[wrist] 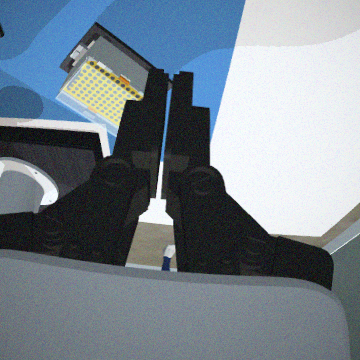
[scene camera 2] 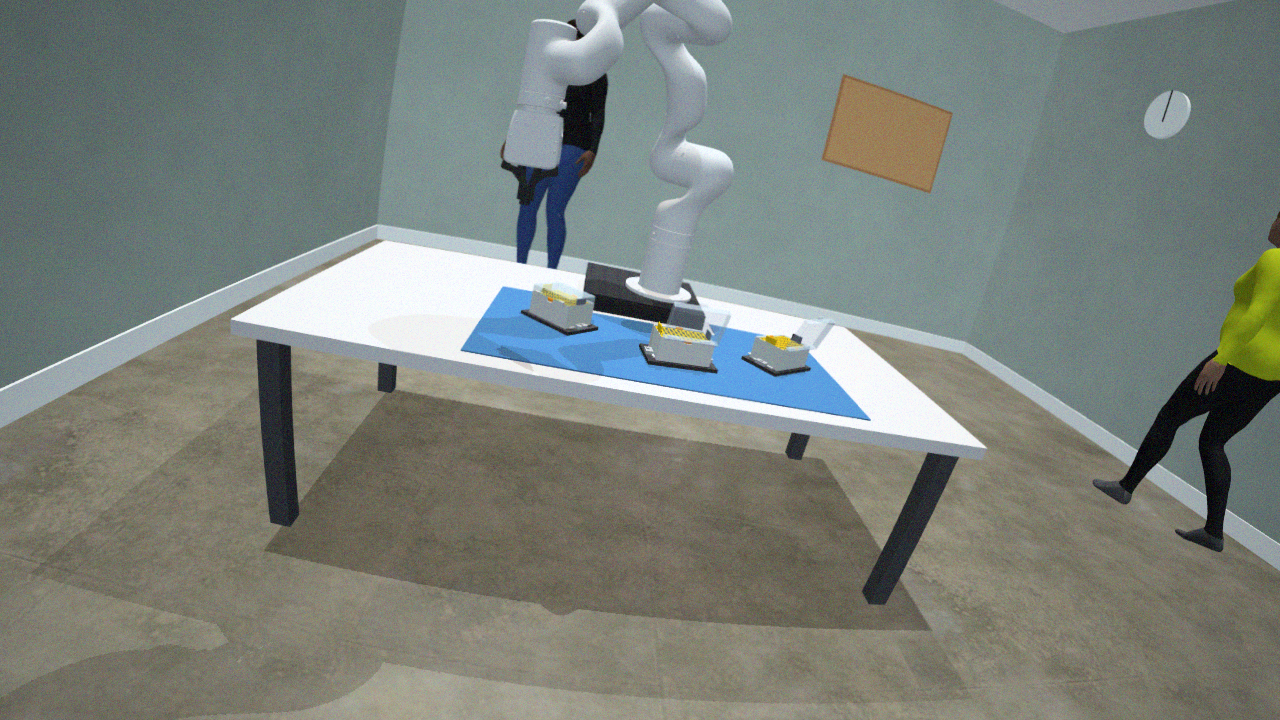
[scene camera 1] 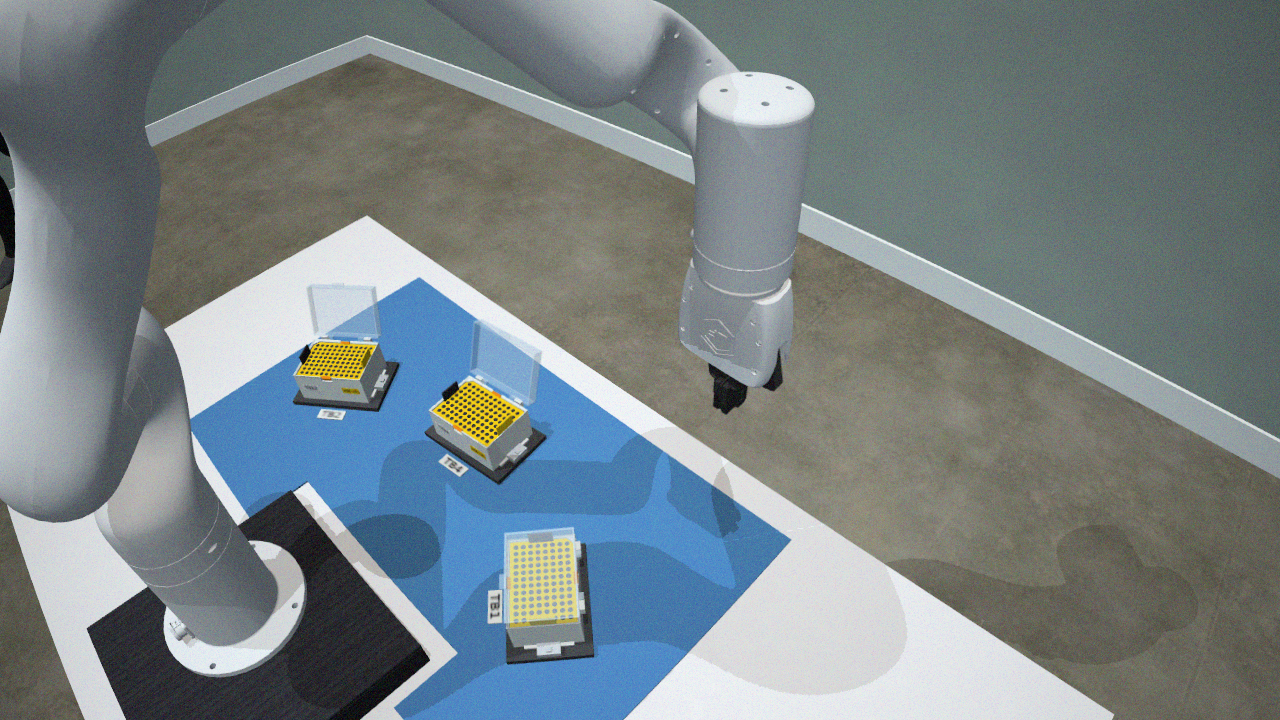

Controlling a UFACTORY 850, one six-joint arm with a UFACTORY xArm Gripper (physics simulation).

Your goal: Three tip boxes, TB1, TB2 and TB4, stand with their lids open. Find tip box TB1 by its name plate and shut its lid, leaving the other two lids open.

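Tip box TB1 stands on the mat, beside its name plate. Its clear lid lies down over the yellow tip rack; I cannot tell whether it is fully seated. Tip box TB4 has its clear lid standing up, with its name plate in front. Tip box TB2 also has its lid upright, near its name plate. My gripper is shut and empty, high up and apart from all three boxes.
The blue mat lies on the white table. The arm's black base block is behind the boxes in scene camera 2. Two people stand away from the table.
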